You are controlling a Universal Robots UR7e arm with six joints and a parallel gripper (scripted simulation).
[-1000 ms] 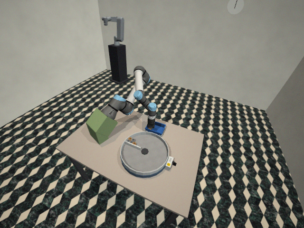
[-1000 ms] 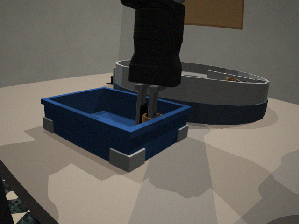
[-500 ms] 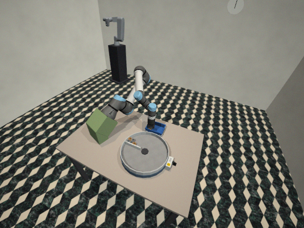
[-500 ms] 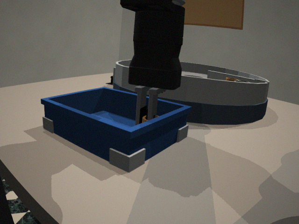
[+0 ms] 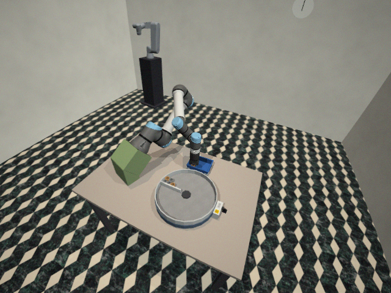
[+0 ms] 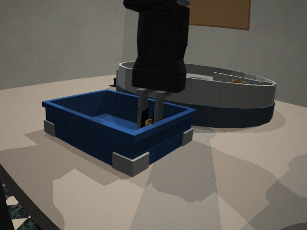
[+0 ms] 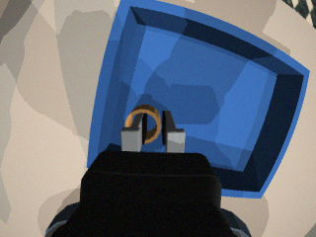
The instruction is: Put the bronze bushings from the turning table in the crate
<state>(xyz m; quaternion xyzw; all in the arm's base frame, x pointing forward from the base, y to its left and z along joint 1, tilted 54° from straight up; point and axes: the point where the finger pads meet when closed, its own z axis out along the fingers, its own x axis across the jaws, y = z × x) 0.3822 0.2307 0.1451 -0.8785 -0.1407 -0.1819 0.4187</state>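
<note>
The blue crate is 4 cm ahead of my hand and 3 cm to the left of it. The rest, counted from my hand: turning table 29 cm to the right, 12 cm ahead, 2 cm above.
</note>
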